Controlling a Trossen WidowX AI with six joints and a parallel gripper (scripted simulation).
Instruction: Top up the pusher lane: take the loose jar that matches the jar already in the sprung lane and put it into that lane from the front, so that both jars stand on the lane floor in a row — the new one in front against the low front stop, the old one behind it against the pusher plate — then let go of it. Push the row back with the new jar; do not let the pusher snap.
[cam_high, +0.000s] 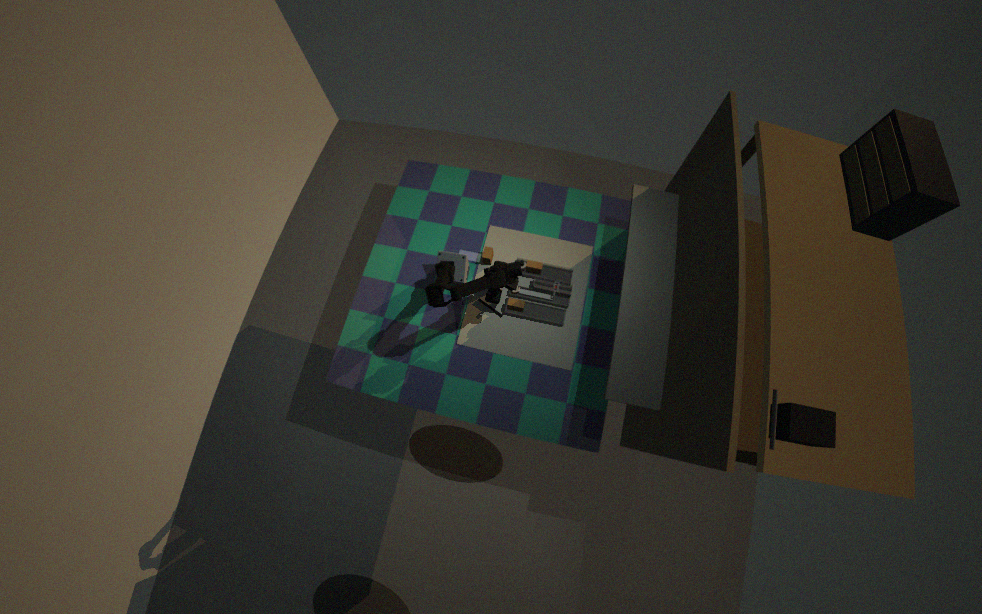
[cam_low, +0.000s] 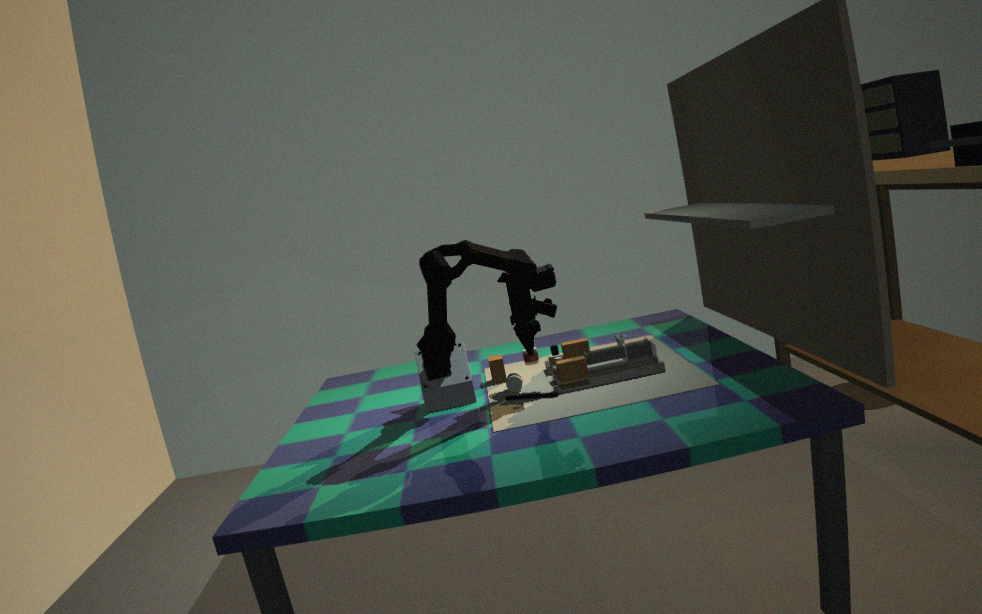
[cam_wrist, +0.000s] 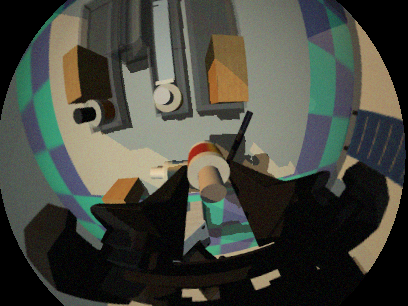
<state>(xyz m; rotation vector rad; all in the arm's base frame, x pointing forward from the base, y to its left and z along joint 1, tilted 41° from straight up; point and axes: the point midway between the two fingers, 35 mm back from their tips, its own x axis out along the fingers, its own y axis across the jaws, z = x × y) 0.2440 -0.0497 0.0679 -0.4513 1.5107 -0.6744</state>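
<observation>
Right now the thin black stick is 3 cm behind my gripper tip, 6 cm to the right of it and 9 cm below it. The rest, counted from my gripper tip: tan upright piece (7 cm behind, 19 cm to the left, 7 cm below); lane rack (23 cm ahead, 4 cm to the left, 8 cm below).
</observation>
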